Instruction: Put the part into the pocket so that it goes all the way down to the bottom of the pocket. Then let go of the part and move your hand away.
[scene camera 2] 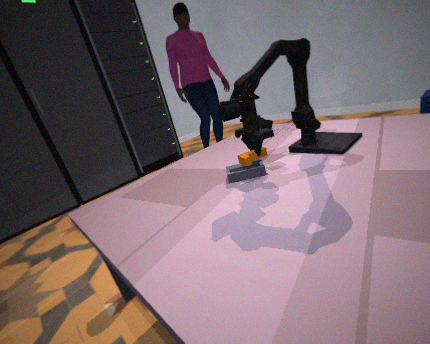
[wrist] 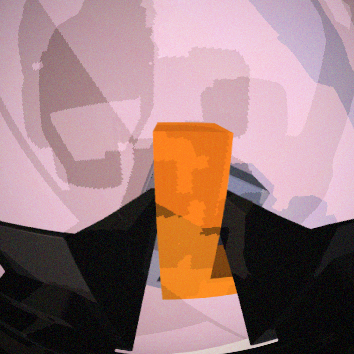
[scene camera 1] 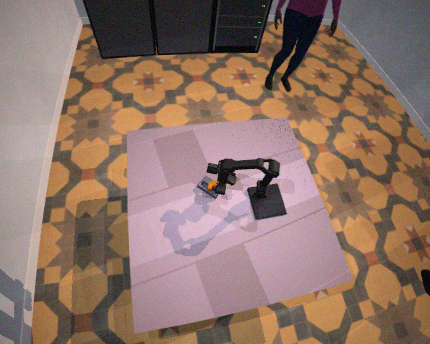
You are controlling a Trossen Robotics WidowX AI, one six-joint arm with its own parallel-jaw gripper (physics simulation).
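Where they show: gripper, fingertip midpoint: [scene camera 2: 256, 155] [wrist: 186, 195] [scene camera 1: 220, 185]; arm's base at its link origin: [scene camera 2: 308, 142] [scene camera 1: 259, 194].
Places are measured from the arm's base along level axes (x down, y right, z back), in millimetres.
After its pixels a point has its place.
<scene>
The orange L-shaped part [scene camera 1: 212, 185] {y 139, x -53, z -289 mm} [scene camera 2: 247, 159] {y 123, x -51, z -318 mm} [wrist: 192, 165] {y 113, x -57, z -219 mm} is between the fingers of my gripper [scene camera 1: 219, 187] {y 126, x -37, z -240 mm} [scene camera 2: 258, 151] {y 126, x -37, z -240 mm} [wrist: 186, 195] {y 126, x -37, z -240 mm}, which is shut on it. The part is over the grey-blue block with the pocket [scene camera 1: 199, 187] {y 176, x 4, z -360 mm} [scene camera 2: 246, 175] {y 134, x 8, z -329 mm} [wrist: 248, 186] {y 90, x -12, z -272 mm}, standing proud of its top and not down in the pocket. In the wrist view the part's long bar runs up the picture and hides most of the block, whose edges show at both sides. Whether the part's underside touches the block cannot be told.
The block stands on the pink table [scene camera 1: 165, 300] {y -385, x 24, z -758 mm} [scene camera 2: 210, 300] {y -35, x 24, z -798 mm}, in front of the arm's black base plate [scene camera 1: 268, 206] {y -97, x 6, z 18 mm} [scene camera 2: 330, 142] {y -86, x 6, z -6 mm}. Dark cabinets [scene camera 1: 185, 25] [scene camera 2: 45, 115] and a person in a magenta top [scene camera 1: 300, 35] [scene camera 2: 189, 57] are beyond the table.
</scene>
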